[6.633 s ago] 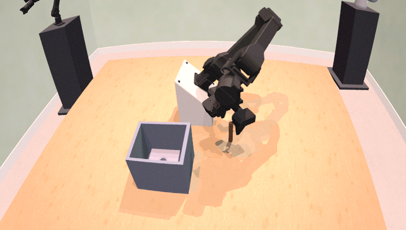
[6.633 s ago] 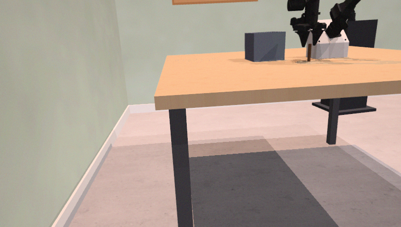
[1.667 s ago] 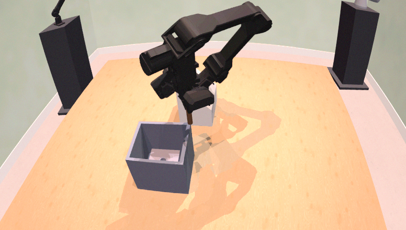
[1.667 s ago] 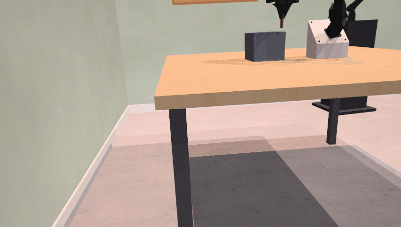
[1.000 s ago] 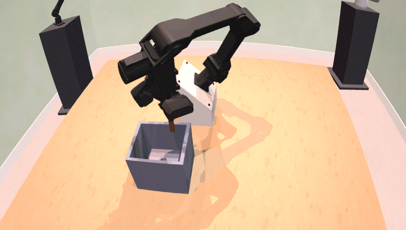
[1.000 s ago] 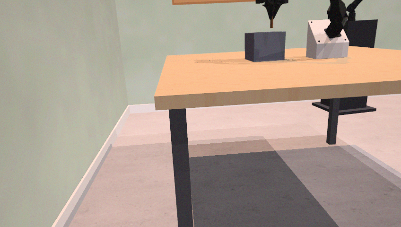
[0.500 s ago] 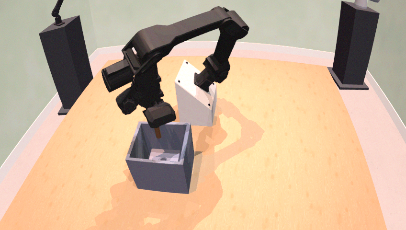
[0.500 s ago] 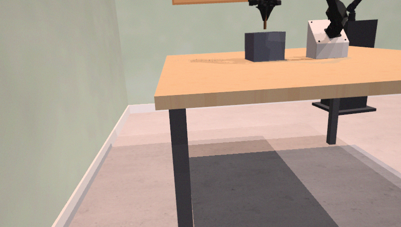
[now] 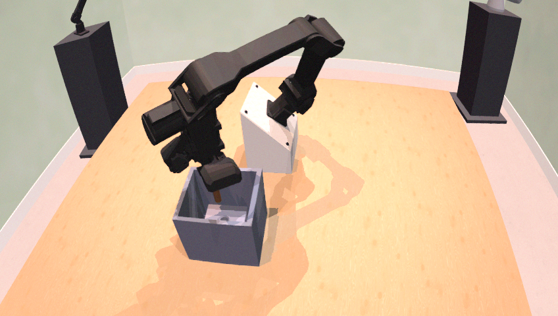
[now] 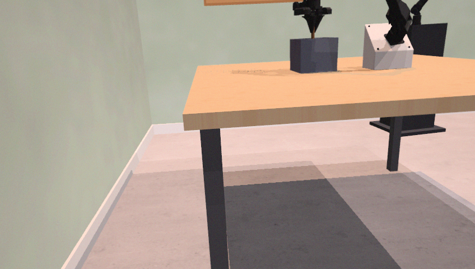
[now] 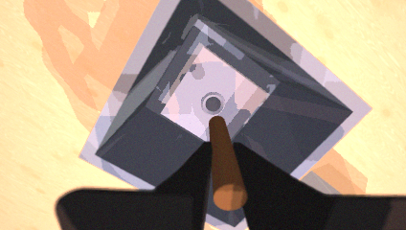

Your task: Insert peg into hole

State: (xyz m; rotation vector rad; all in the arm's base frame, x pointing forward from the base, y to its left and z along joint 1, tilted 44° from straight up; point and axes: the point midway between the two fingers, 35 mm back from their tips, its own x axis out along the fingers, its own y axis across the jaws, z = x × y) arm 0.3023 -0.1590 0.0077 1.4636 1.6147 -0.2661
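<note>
Now: hand 150 mm above the pale plate. Also, from my hand: brown peg (40 mm below).
</note>
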